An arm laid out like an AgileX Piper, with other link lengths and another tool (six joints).
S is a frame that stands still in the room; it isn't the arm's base.
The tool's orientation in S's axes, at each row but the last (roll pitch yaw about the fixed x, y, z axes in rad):
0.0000 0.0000 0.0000
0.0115 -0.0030 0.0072
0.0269 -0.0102 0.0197
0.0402 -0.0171 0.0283
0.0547 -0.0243 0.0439
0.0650 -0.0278 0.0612
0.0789 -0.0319 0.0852
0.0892 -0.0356 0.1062
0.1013 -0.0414 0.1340
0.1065 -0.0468 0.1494
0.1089 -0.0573 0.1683
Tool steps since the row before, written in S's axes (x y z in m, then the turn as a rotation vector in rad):
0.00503 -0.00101 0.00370 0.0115 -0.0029 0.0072
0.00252 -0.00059 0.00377 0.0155 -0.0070 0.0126
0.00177 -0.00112 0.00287 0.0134 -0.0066 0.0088
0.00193 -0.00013 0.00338 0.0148 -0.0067 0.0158
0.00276 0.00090 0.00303 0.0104 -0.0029 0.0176
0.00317 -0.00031 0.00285 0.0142 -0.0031 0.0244
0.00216 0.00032 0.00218 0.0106 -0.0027 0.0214
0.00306 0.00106 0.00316 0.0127 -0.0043 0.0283
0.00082 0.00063 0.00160 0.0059 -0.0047 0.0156
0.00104 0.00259 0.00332 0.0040 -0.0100 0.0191
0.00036 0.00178 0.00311 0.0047 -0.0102 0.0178
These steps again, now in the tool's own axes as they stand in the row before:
0.00503 -0.00101 0.00370 0.0115 -0.0029 0.0072
0.00253 -0.00056 0.00377 0.0155 -0.0070 0.0126
0.00178 -0.00108 0.00288 0.0134 -0.0066 0.0088
0.00198 -0.00005 0.00335 0.0149 -0.0065 0.0158
0.00287 0.00094 0.00291 0.0107 -0.0024 0.0175
0.00322 -0.00032 0.00279 0.0147 -0.0024 0.0242
0.00225 0.00030 0.00209 0.0110 -0.0019 0.0213
0.00327 0.00100 0.00297 0.0132 -0.0031 0.0282
0.00096 0.00067 0.00150 0.0059 -0.0039 0.0158
0.00157 0.00274 0.00298 0.0034 -0.0084 0.0200
0.00083 0.00202 0.00287 0.0039 -0.0089 0.0187

